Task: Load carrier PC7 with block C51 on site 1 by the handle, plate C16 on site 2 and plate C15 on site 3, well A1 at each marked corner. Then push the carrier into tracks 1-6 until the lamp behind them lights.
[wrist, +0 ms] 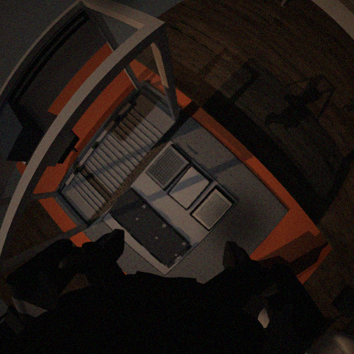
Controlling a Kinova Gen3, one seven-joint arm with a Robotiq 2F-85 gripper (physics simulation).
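Note:
Three rectangular pieces lie in a slanting row: a dark-framed piece with a fine grid (pixel 168 166), a pale smooth piece (pixel 189 187) in the middle, and a pale gridded piece (pixel 213 207) nearest my gripper. I cannot read their labels or tell which is C51, C16 or C15. A long dark panel (pixel 150 227) with small pale marks, possibly carrier PC7, lies beside the row on a light board (pixel 199 228). The tracks (pixel 112 152) are pale parallel slats at the upper left. My gripper (pixel 173 246) is open and empty, above the near end of the dark panel. The lamp cannot be made out.
A pale frame (pixel 161 25) rises over the tracks and crosses the upper left. An orange border (pixel 220 125) surrounds the grey speckled deck (pixel 257 190). Dark shadows fall on the brown wooden floor (pixel 215 40) at the right. The picture is dim.

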